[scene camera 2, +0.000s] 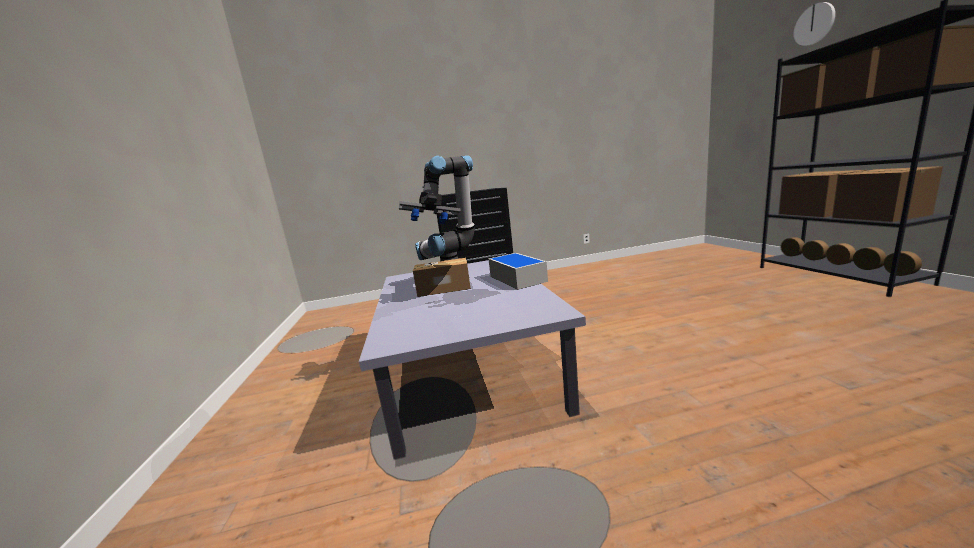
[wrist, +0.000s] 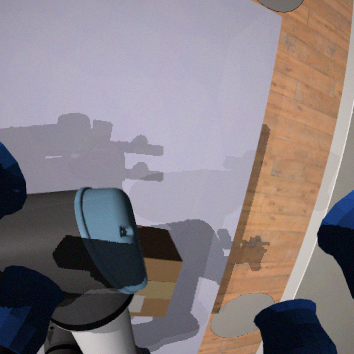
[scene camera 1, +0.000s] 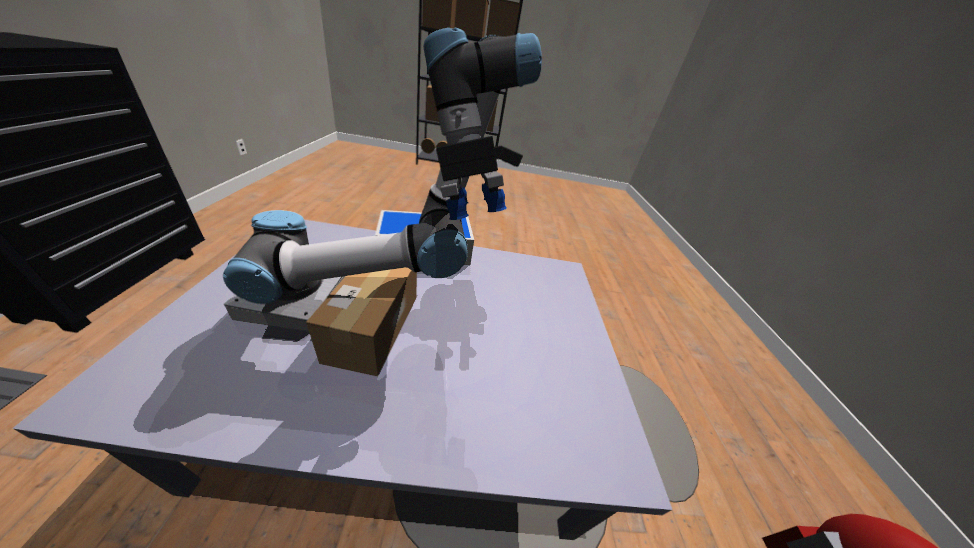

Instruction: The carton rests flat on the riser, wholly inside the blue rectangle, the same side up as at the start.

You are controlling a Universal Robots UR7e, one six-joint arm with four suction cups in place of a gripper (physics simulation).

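Places are measured from the arm's base along level axes (x ahead, y left, z up), in centimetres.
Pixels of known places: hand at its tool point: [scene camera 2: 429, 219] [wrist: 166, 269] [scene camera 1: 477, 206]; arm's base at its link origin: [wrist: 71, 333].
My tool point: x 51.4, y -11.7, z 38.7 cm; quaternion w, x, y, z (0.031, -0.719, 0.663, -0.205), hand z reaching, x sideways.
Ahead of a thing's pixels: the offset from my tool point to its top centre. Level surfaces: height alone.
The brown carton {dx -24.9, dy +3.6, dz -28.6 cm} [scene camera 1: 348, 346] [scene camera 2: 441, 279] [wrist: 159, 270] rests on the table beside the arm's base, its taped, labelled side up. The arm's elbow hides part of it in the wrist view. The pale grey riser {dx -18.0, dy +48.0, dz -32.2 cm} [scene camera 2: 502, 274] stands apart from the carton, near the table's far edge in scene camera 1. Its top bears the blue rectangle {dx -18.0, dy +48.0, dz -32.2 cm} [scene camera 1: 397, 223] [scene camera 2: 517, 260], partly hidden behind the arm in scene camera 1. The riser does not show in the wrist view. My gripper [scene camera 1: 476, 199] [scene camera 2: 429, 216] is open, its blue suction cups in the air above the carton's height, touching nothing.
The grey table {dz -44.2 cm} [scene camera 1: 531, 381] [scene camera 2: 476, 320] carries the arm base [scene camera 1: 269, 316], close beside the carton. The arm's elbow [scene camera 1: 442, 253] [wrist: 110, 240] hangs low near the carton and riser. A black drawer cabinet [scene camera 1: 81, 177] and a shelf rack [scene camera 2: 924, 143] stand off the table.
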